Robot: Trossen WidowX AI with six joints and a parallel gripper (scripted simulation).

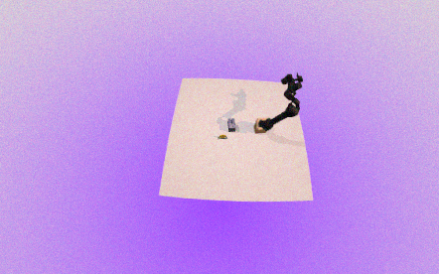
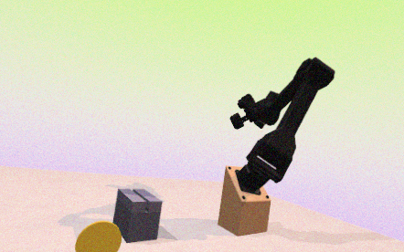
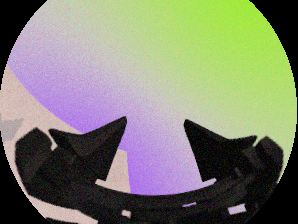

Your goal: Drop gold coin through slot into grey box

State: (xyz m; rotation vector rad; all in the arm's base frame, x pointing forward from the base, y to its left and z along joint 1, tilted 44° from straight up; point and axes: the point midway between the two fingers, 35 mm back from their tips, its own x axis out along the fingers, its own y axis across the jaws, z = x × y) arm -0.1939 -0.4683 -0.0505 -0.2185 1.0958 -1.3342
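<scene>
Right now my gripper tip is 580 mm short of the gold coin, 530 mm to the right of it and 340 mm above it.
</scene>
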